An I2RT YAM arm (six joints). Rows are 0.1 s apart.
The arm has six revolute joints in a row. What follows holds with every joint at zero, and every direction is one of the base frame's. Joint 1 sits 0.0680 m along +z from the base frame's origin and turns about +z. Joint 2 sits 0.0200 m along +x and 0.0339 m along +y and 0.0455 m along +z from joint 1 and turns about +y. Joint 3 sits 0.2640 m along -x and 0.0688 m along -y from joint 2 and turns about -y. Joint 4 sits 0.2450 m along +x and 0.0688 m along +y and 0.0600 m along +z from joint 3 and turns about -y. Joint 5 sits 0.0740 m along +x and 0.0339 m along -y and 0.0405 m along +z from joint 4 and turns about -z. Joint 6 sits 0.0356 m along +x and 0.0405 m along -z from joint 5 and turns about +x. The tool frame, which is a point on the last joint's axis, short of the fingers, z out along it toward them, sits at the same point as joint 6; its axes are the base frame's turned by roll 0.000, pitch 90.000 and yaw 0.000 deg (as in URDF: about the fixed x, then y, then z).
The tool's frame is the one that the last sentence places.
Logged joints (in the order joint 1, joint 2, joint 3, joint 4, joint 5, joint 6), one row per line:
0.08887, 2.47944, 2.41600, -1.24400, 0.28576, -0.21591
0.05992, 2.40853, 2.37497, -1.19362, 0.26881, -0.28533
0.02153, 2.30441, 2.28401, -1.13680, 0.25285, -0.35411
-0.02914, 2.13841, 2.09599, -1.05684, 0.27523, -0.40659
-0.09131, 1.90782, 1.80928, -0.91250, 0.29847, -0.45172
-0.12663, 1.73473, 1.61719, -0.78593, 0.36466, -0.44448
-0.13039, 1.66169, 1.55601, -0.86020, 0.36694, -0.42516
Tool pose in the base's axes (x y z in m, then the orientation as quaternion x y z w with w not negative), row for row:
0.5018, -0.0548, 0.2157, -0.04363, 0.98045, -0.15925, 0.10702
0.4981, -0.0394, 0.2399, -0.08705, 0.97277, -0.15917, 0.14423
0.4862, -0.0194, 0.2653, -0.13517, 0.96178, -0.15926, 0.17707
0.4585, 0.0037, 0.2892, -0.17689, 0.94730, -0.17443, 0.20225
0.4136, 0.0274, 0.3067, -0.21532, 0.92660, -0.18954, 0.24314
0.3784, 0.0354, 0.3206, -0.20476, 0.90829, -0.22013, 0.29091
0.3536, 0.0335, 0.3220, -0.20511, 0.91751, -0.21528, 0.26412
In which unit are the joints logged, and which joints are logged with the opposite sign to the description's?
The joints are logged in radians. Opposite sign: joint 1.
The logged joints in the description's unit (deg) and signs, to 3 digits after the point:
-5.092, 142.061, 138.427, -71.276, 16.373, -12.371
-3.433, 137.999, 136.076, -68.389, 15.402, -16.348
-1.234, 132.033, 130.864, -65.134, 14.487, -20.289
1.670, 122.522, 120.091, -60.552, 15.770, -23.296
5.232, 109.310, 103.664, -52.282, 17.101, -25.882
7.255, 99.393, 92.658, -45.030, 20.893, -25.467
7.471, 95.208, 89.153, -49.286, 21.024, -24.360

